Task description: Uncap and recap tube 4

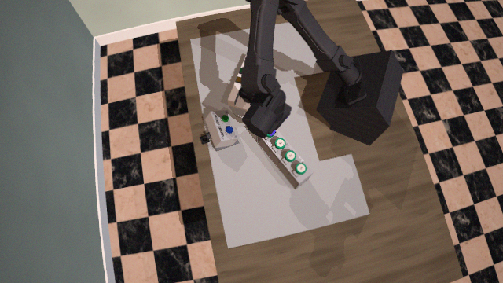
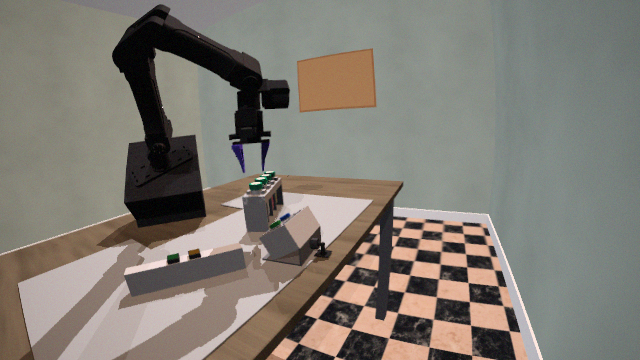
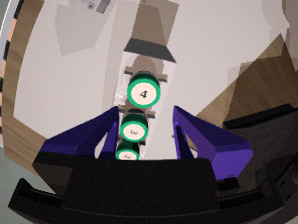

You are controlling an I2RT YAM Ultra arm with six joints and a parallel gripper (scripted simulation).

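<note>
My gripper is now 50 mm to the right of the cap 3, 40 mm above it and 20 mm past it. The rest, counted from my hand: cap 2 (90 mm to the left, 50 mm below, 50 mm behind); green ready key (140 mm ahead, 90 mm to the right, 90 mm below); blue cycle key (130 mm ahead, 90 mm below, 50 mm to the right).
</note>
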